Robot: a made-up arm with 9 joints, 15 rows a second.
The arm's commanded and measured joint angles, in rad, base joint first. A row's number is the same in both.
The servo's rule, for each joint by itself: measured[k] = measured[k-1] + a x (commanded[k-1-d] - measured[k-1]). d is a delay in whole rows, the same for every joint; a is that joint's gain. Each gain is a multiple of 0.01, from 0.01 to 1. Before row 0 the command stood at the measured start. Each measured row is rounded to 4 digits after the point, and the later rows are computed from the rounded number. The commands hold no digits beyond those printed.
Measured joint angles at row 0:
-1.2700, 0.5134, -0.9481, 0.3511, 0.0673, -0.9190, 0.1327, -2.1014, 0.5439
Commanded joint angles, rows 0 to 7:
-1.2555, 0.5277, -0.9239, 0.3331, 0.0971, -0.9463, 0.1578, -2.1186, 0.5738
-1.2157, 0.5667, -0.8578, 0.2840, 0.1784, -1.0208, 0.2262, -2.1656, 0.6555
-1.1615, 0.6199, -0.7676, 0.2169, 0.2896, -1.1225, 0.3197, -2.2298, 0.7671
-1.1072, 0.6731, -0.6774, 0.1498, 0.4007, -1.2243, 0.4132, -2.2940, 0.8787
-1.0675, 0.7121, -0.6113, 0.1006, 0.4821, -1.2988, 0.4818, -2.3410, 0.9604
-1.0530, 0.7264, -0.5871, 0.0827, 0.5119, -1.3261, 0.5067, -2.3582, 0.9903
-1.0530, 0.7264, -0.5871, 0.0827, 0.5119, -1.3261, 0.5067, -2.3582, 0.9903
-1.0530, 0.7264, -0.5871, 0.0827, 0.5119, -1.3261, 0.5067, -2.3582, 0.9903
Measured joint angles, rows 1 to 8:
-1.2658, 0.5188, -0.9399, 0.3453, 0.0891, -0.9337, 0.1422, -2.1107, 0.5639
-1.2513, 0.5370, -0.9120, 0.3257, 0.1543, -0.9807, 0.1741, -2.1403, 0.6253
-1.2253, 0.5685, -0.8629, 0.2909, 0.2531, -1.0573, 0.2294, -2.1886, 0.7203
-1.1911, 0.6082, -0.7998, 0.2457, 0.3608, -1.1475, 0.2992, -2.2455, 0.8264
-1.1553, 0.6477, -0.7357, 0.1993, 0.4493, -1.2292, 0.3686, -2.2971, 0.9162
-1.1256, 0.6776, -0.6852, 0.1620, 0.4950, -1.2815, 0.4211, -2.3301, 0.9658
-1.1045, 0.6961, -0.6518, 0.1366, 0.5073, -1.3056, 0.4536, -2.3453, 0.9822
-1.0896, 0.7076, -0.6298, 0.1194, 0.5107, -1.3167, 0.4738, -2.3523, 0.9876
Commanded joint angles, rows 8 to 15:
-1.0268, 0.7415, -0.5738, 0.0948, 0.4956, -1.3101, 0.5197, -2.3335, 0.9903
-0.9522, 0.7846, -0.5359, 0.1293, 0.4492, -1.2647, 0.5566, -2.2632, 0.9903
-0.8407, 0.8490, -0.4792, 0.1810, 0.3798, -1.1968, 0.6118, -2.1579, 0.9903
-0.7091, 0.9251, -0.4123, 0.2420, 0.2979, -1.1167, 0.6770, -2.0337, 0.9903
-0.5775, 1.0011, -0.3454, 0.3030, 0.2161, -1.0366, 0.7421, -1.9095, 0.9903
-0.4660, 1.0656, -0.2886, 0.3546, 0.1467, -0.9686, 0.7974, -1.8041, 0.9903
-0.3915, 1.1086, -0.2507, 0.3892, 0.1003, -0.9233, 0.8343, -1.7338, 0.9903
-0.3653, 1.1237, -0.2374, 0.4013, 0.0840, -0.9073, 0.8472, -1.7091, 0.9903
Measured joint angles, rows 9 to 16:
-1.0714, 0.7205, -0.6108, 0.1115, 0.4997, -1.3131, 0.4912, -2.3421, 0.9894
-1.0368, 0.7449, -0.5853, 0.1172, 0.4628, -1.2870, 0.5161, -2.2995, 0.9900
-0.9799, 0.7845, -0.5492, 0.1376, 0.4022, -1.2383, 0.5525, -2.2230, 0.9902
-0.9014, 0.8379, -0.5027, 0.1710, 0.3261, -1.1726, 0.5998, -2.1208, 0.9903
-0.8075, 0.8999, -0.4492, 0.2132, 0.2458, -1.0992, 0.6539, -2.0067, 0.9903
-0.7085, 0.9629, -0.3946, 0.2584, 0.1735, -1.0287, 0.7084, -1.8973, 0.9903
-0.6166, 1.0183, -0.3457, 0.3003, 0.1201, -0.9718, 0.7562, -1.8090, 0.9903
-0.5437, 1.0584, -0.3089, 0.3326, 0.0937, -0.9370, 0.7908, -1.7551, 0.9903

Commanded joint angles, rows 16 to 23:
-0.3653, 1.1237, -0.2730, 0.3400, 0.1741, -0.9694, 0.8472, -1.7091, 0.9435
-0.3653, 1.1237, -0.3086, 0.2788, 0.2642, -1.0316, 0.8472, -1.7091, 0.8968
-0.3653, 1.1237, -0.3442, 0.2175, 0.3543, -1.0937, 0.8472, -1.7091, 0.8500
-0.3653, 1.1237, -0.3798, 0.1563, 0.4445, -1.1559, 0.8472, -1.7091, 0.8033
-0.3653, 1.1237, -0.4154, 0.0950, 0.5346, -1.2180, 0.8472, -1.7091, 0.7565
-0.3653, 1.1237, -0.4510, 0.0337, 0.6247, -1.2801, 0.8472, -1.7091, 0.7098
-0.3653, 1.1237, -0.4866, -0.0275, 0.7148, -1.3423, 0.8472, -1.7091, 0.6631
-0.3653, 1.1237, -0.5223, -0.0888, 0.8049, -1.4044, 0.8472, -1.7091, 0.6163
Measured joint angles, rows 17 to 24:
-0.4920, 1.0832, -0.2967, 0.3350, 0.1524, -0.9545, 0.8122, -1.7303, 0.9589
-0.4553, 1.0986, -0.3007, 0.3170, 0.2340, -0.9961, 0.8255, -1.7189, 0.9173
-0.4292, 1.1081, -0.3155, 0.2852, 0.3218, -1.0488, 0.8337, -1.7136, 0.8722
-0.4107, 1.1140, -0.3374, 0.2440, 0.4114, -1.1066, 0.8388, -1.7112, 0.8260
-0.3975, 1.1177, -0.3639, 0.1963, 0.5013, -1.1668, 0.8420, -1.7101, 0.7794
-0.3882, 1.1200, -0.3935, 0.1443, 0.5914, -1.2280, 0.8440, -1.7096, 0.7328
-0.3816, 1.1214, -0.4252, 0.0893, 0.6815, -1.2897, 0.8452, -1.7093, 0.6861
-0.3769, 1.1223, -0.4582, 0.0323, 0.7716, -1.3516, 0.8460, -1.7092, 0.6393

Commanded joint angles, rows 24 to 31:
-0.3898, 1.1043, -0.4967, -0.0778, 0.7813, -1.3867, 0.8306, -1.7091, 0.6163
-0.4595, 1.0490, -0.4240, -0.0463, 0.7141, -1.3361, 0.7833, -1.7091, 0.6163
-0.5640, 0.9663, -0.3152, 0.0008, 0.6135, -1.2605, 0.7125, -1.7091, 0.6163
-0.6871, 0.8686, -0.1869, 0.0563, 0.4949, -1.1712, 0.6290, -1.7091, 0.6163
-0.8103, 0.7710, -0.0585, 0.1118, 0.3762, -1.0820, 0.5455, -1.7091, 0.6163
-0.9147, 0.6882, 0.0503, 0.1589, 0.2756, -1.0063, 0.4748, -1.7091, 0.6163
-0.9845, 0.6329, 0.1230, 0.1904, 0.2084, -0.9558, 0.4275, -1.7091, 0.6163
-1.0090, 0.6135, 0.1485, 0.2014, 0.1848, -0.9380, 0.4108, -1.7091, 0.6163
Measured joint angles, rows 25 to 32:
-0.3806, 1.1155, -0.4713, -0.0029, 0.7787, -1.3706, 0.8401, -1.7091, 0.6239
-0.4035, 1.0902, -0.4552, -0.0168, 0.7315, -1.3520, 0.8185, -1.7091, 0.6188
-0.4500, 1.0431, -0.4076, -0.0112, 0.6454, -1.3026, 0.7782, -1.7091, 0.6171
-0.5188, 0.9768, -0.3326, 0.0104, 0.5355, -1.2316, 0.7215, -1.7091, 0.6166
-0.6033, 0.8986, -0.2394, 0.0428, 0.4192, -1.1508, 0.6546, -1.7091, 0.6164
-0.6936, 0.8186, -0.1409, 0.0800, 0.3144, -1.0728, 0.5863, -1.7091, 0.6163
-0.7780, 0.7480, -0.0512, 0.1153, 0.2370, -1.0096, 0.5260, -1.7091, 0.6163
-0.8450, 0.6969, 0.0167, 0.1429, 0.1989, -0.9709, 0.4822, -1.7091, 0.6163

